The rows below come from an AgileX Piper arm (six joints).
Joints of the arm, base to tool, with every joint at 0 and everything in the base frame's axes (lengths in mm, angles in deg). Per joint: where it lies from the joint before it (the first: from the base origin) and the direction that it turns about. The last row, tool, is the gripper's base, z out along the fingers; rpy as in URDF.
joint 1: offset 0 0 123 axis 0 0 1
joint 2: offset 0 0 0 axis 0 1 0
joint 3: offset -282.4 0 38.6 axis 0 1 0
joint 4: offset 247.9 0 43.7 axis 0.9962 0 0.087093
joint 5: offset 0 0 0 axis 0 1 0
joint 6: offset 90.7 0 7.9 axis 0.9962 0 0.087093
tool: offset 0 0 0 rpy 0 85.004 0
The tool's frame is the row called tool.
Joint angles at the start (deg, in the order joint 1, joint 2, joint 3, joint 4, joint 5, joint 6):
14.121, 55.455, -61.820, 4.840, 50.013, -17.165
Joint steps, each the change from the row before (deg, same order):
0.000, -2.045, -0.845, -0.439, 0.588, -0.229
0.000, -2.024, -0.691, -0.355, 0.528, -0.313
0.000, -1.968, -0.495, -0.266, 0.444, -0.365
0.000, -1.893, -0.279, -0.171, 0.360, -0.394
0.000, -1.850, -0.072, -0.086, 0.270, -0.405
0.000, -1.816, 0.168, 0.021, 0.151, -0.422
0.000, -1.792, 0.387, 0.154, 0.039, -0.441
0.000, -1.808, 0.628, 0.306, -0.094, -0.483
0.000, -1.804, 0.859, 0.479, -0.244, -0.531
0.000, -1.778, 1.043, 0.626, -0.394, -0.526
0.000, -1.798, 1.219, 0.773, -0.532, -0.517
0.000, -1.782, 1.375, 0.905, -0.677, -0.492
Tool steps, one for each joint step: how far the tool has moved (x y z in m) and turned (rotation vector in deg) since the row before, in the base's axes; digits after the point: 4 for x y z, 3 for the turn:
-0.0102, -0.0031, 0.0102, -0.036, -2.399, 0.088
-0.0105, -0.0031, 0.0090, -0.051, -2.288, 0.122
-0.0104, -0.0029, 0.0074, -0.053, -2.116, 0.145
-0.0101, -0.0027, 0.0058, -0.043, -1.900, 0.166
-0.0098, -0.0026, 0.0044, -0.017, -1.729, 0.181
-0.0093, -0.0023, 0.0029, 0.024, -1.559, 0.214
-0.0089, -0.0020, 0.0016, 0.090, -1.409, 0.266
-0.0085, -0.0018, 0.0003, 0.160, -1.300, 0.339
-0.0080, -0.0014, -0.0009, 0.245, -1.196, 0.425
-0.0074, -0.0011, -0.0018, 0.360, -1.108, 0.478
-0.0070, -0.0008, -0.0027, 0.490, -1.060, 0.528
-0.0065, -0.0006, -0.0034, 0.623, -1.000, 0.562

